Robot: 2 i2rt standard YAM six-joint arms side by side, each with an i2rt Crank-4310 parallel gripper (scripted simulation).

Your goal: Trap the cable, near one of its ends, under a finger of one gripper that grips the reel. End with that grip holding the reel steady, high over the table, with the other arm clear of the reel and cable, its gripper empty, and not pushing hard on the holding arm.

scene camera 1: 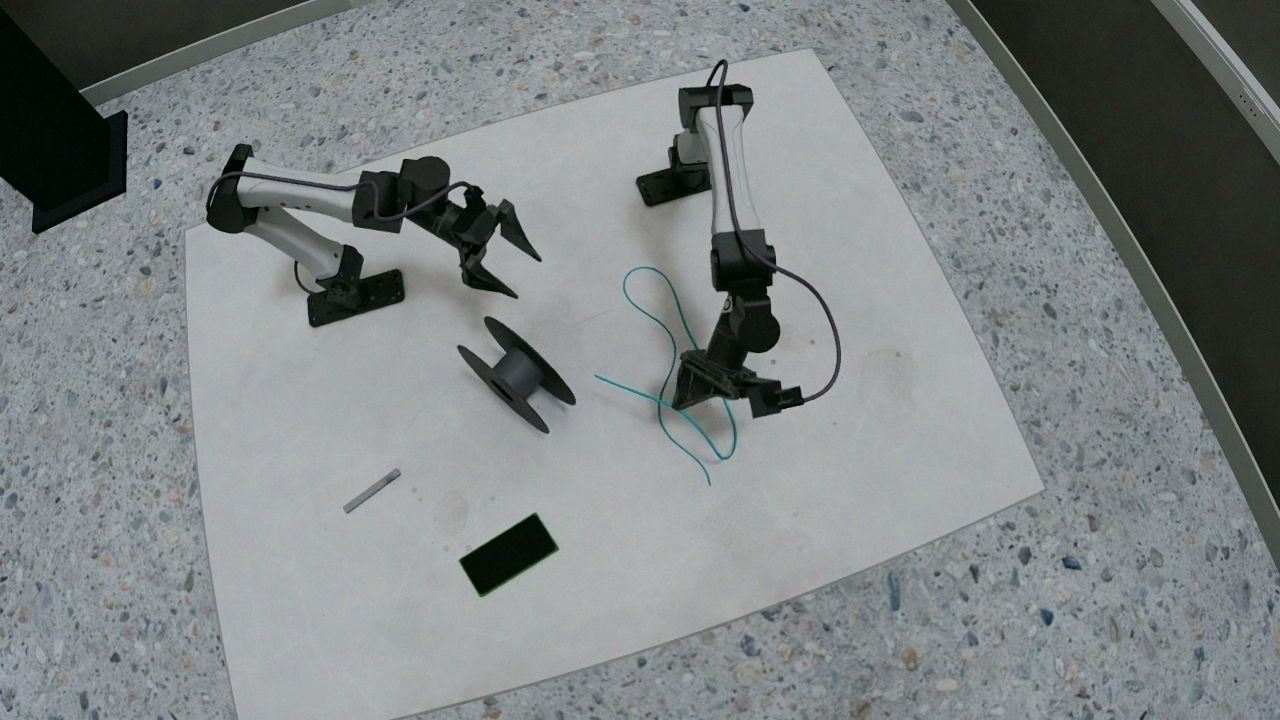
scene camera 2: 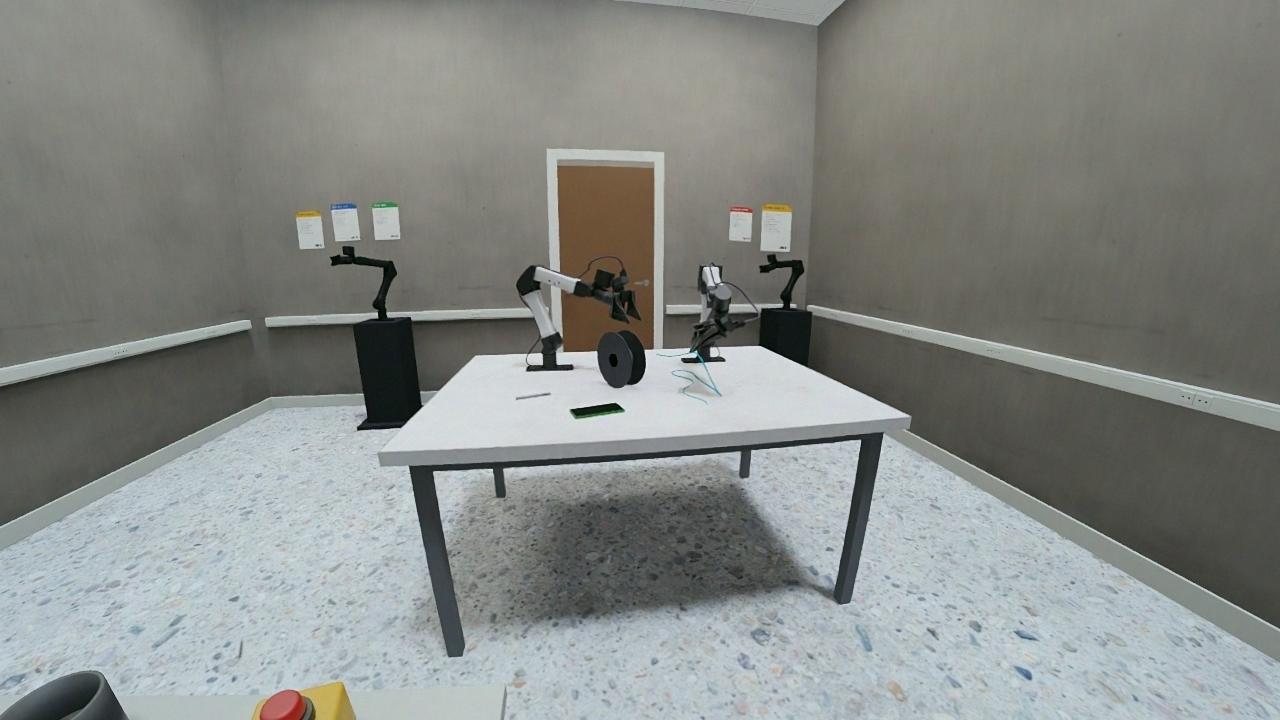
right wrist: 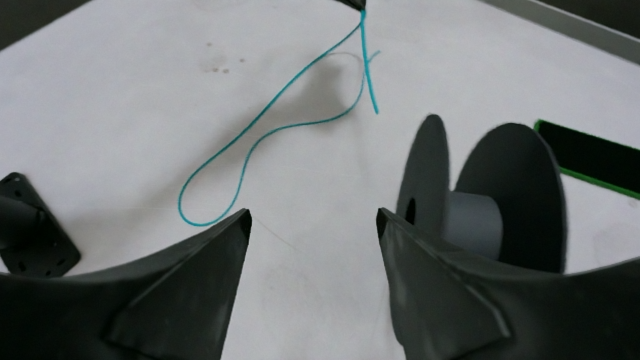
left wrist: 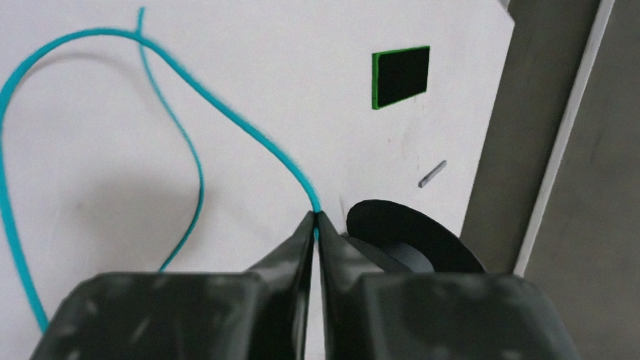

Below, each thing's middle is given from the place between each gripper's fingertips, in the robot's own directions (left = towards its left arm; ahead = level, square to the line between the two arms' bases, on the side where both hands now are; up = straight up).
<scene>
Now: left hand [scene camera 1: 674, 410] 21 cm to the left of the black reel [scene camera 1: 522, 368], 16 cm past it and 5 cm above it.
Right now my right hand [scene camera 1: 529, 279] is 13 cm above the black reel, 9 cm short of it and 7 cm to the left of it.
</scene>
